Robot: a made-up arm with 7 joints. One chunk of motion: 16 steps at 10 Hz.
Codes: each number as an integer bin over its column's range. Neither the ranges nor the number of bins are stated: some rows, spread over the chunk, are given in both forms.
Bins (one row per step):
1: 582 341 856 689 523 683
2: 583 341 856 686 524 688
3: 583 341 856 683 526 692
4: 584 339 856 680 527 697
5: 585 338 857 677 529 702
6: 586 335 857 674 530 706
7: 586 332 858 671 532 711
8: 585 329 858 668 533 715
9: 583 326 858 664 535 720
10: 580 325 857 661 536 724
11: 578 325 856 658 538 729
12: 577 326 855 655 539 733
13: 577 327 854 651 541 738
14: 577 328 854 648 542 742
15: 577 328 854 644 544 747
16: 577 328 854 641 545 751
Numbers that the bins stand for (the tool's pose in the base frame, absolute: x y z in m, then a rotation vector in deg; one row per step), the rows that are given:
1: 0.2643 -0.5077 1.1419 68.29 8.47 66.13
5: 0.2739 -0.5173 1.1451 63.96 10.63 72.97
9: 0.2675 -0.5558 1.1483 59.28 12.79 79.46
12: 0.2482 -0.5558 1.1387 56.04 14.23 84.14
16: 0.2482 -0.5493 1.1355 50.99 16.40 90.63
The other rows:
2: 0.2675 -0.5077 1.1419 67.21 8.83 67.93
3: 0.2675 -0.5077 1.1419 66.13 9.55 69.37
4: 0.2707 -0.5141 1.1419 65.05 9.91 71.17
6: 0.2771 -0.5269 1.1451 62.88 10.99 74.41
7: 0.2771 -0.5365 1.1483 61.80 11.71 76.22
8: 0.2739 -0.5461 1.1483 60.72 12.07 77.66
10: 0.2579 -0.5590 1.1451 58.20 13.15 80.90
11: 0.2515 -0.5590 1.1419 57.12 13.87 82.70
13: 0.2482 -0.5526 1.1355 54.59 14.95 85.95
14: 0.2482 -0.5493 1.1355 53.51 15.32 87.39
15: 0.2482 -0.5493 1.1355 52.07 16.04 89.19

